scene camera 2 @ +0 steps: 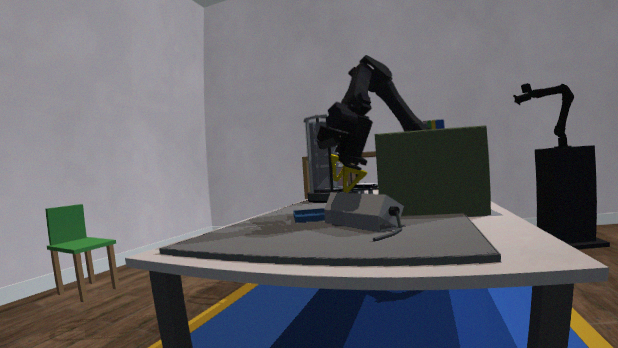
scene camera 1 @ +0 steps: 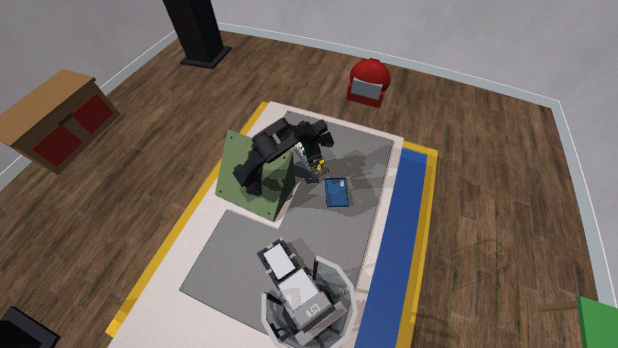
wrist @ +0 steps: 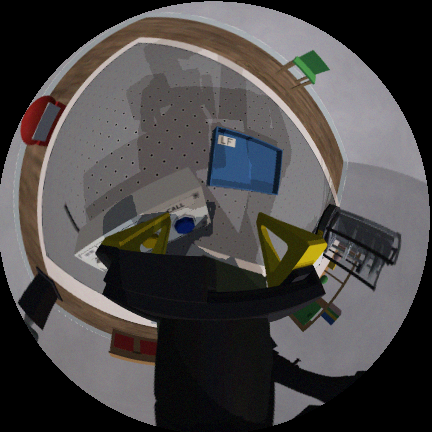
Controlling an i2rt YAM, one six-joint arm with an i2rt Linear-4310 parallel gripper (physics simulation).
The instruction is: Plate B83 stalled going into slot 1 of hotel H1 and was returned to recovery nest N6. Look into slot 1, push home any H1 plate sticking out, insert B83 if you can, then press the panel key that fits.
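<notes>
The grey key panel stands on the perforated mat, with the word CALL beside a blue key. A yellow key shows through the left finger in the wrist view; the other labels are partly covered. My gripper is open and empty above the panel, and the blue key appears beside its left finger. Hotel H1 stands apart from it. A white plate lies in a dark nest before H1; its marking is unreadable. Slot 1's inside cannot be made out.
A blue tray marked LF lies beside the panel. The green block stands by the arm's base. A cable trails from the panel. Clear curved guards surround H1.
</notes>
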